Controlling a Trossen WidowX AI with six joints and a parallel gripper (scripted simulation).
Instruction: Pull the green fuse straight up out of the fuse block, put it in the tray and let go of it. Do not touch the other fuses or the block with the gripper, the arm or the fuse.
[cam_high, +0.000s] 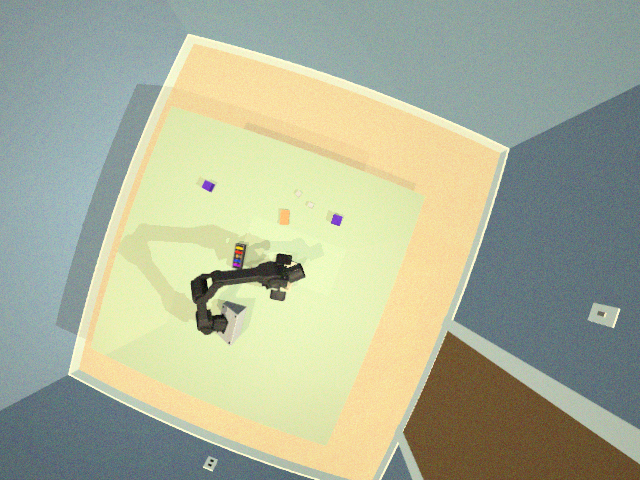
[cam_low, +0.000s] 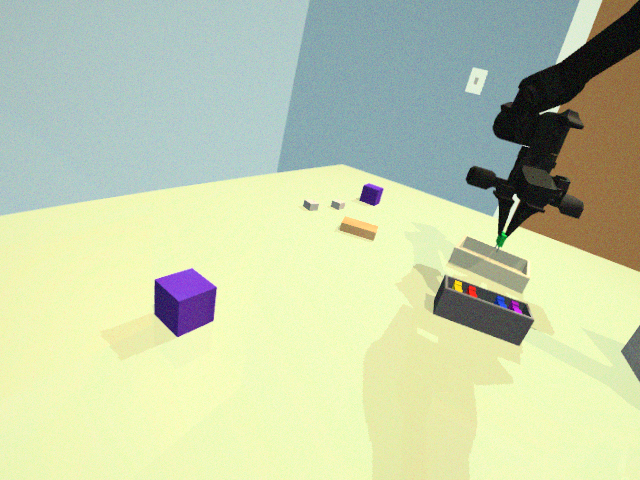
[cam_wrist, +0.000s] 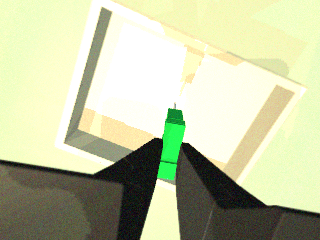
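The green fuse lies 1 cm below my gripper tip. The rest, counted from my gripper tip: red fuse (22 cm to the left, 4 cm below); blue fuse (21 cm to the left, 4 cm below, 3 cm behind); tray (6 cm below).
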